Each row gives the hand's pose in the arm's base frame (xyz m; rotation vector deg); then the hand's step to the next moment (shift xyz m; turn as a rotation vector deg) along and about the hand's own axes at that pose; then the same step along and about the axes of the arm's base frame.
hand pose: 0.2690 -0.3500 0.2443 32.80 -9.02 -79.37
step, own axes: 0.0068 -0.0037 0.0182 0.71 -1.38 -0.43
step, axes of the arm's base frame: -0.0098 -0.0120 0.0123 -0.89 -0.66 -1.17
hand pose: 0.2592 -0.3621 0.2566 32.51 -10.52 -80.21
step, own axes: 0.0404 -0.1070 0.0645 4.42 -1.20 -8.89
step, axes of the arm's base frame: -0.1152 -0.0628 -0.0044 3.72 -1.95 -9.07
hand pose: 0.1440 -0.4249 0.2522 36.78 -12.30 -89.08
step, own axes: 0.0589 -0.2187 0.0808 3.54 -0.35 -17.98
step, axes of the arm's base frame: -0.2267 -0.0533 -0.0600 9.11 1.03 -15.87
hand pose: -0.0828 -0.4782 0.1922 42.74 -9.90 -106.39
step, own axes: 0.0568 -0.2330 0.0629 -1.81 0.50 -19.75
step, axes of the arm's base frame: -0.2331 0.0321 -0.0782 12.00 5.80 -14.69
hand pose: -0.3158 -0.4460 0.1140 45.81 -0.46 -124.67
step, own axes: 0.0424 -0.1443 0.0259 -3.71 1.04 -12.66
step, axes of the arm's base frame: -0.1336 0.0624 -0.0395 9.41 4.99 -7.85
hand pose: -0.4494 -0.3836 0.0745 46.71 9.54 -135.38
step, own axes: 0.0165 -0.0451 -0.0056 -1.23 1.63 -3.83
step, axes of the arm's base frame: -0.0343 0.0290 -0.0179 3.70 0.52 -2.21
